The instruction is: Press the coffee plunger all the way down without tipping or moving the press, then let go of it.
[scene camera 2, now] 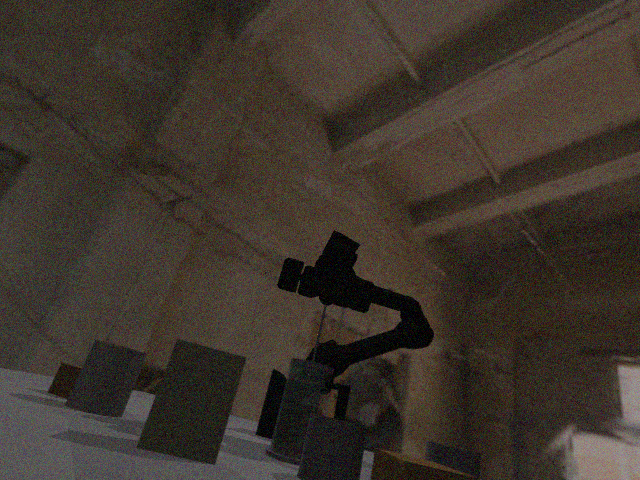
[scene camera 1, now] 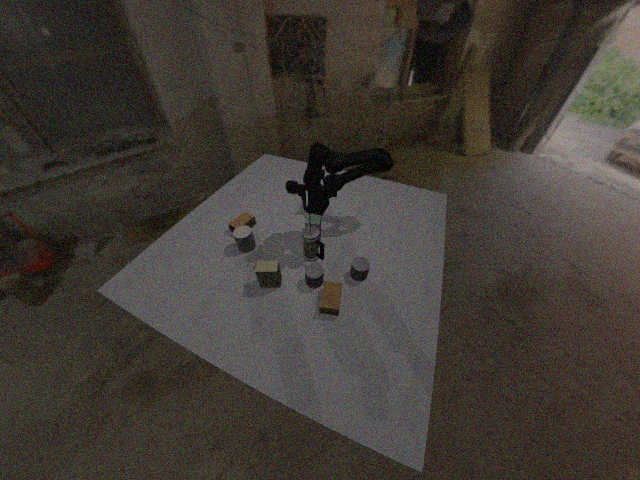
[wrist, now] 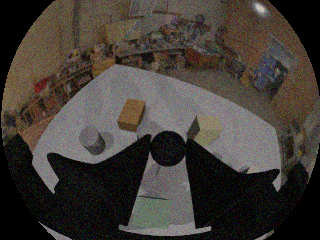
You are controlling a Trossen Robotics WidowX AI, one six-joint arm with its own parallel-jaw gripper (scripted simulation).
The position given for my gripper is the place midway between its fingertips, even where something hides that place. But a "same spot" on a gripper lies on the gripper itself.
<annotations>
my gripper: scene camera 2 328,295; scene camera 1; wrist
coffee press: scene camera 2; scene camera 1; wrist 167,148
same spot on my gripper: (scene camera 1: 301,190) = (wrist: 256,174)
same spot on coffee press: (scene camera 2: 307,386) = (scene camera 1: 308,244)
</annotations>
